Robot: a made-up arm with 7 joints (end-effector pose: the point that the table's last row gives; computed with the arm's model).
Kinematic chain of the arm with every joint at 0, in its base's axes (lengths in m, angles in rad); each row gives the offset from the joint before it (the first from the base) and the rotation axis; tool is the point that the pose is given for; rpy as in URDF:
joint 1: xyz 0 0 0.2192 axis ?
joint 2: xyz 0 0 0 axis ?
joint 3: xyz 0 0 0.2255 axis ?
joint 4: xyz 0.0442 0 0 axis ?
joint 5: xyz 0.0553 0 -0.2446 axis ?
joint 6: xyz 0 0 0 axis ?
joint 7: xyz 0.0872 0 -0.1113 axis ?
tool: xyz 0 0 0 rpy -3.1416 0 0
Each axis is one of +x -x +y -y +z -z.
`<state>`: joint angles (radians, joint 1 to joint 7).
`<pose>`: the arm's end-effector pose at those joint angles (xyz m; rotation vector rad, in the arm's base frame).
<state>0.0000 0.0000 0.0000 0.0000 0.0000 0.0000 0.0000</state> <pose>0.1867 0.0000 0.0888 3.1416 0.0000 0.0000</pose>
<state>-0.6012 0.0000 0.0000 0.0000 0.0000 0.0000 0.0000</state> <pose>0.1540 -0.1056 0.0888 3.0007 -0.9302 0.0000</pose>
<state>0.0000 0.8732 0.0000 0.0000 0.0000 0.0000 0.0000</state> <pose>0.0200 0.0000 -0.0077 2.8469 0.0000 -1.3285</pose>
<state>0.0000 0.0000 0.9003 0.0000 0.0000 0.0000 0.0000</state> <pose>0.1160 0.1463 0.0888 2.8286 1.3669 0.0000</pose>
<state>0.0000 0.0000 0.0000 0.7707 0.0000 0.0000 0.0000</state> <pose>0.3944 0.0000 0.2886 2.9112 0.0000 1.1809</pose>
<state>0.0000 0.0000 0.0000 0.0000 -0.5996 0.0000 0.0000</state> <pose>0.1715 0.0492 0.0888 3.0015 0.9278 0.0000</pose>
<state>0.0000 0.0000 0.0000 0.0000 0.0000 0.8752 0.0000</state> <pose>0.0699 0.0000 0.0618 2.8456 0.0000 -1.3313</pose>
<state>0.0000 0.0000 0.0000 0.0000 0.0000 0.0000 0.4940</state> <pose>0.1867 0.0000 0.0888 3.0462 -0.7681 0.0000</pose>
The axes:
joint 1: +z
joint 2: +y
joint 3: +z
joint 4: -y
joint 5: -z
joint 6: +y
joint 7: -z

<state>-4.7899 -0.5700 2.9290 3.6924 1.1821 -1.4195 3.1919</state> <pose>-0.0861 -0.0360 0.5736 -0.4798 -1.2364 -0.4829</pose>
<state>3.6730 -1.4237 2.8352 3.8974 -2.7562 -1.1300 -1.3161</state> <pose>0.3305 0.2688 0.3133 -1.6394 0.8913 -0.4201</pose>
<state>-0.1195 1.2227 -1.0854 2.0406 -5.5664 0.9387 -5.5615</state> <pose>0.4218 -0.3700 0.1790 1.8672 -2.0293 0.4716</pose>
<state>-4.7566 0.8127 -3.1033 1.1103 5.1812 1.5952 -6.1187</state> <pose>-0.0958 -0.1725 0.5263 1.1161 -1.7051 -0.5770</pose>
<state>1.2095 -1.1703 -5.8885 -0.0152 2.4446 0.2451 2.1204</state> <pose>0.0706 0.1444 0.2167 -0.3673 2.2411 1.6101</pose>
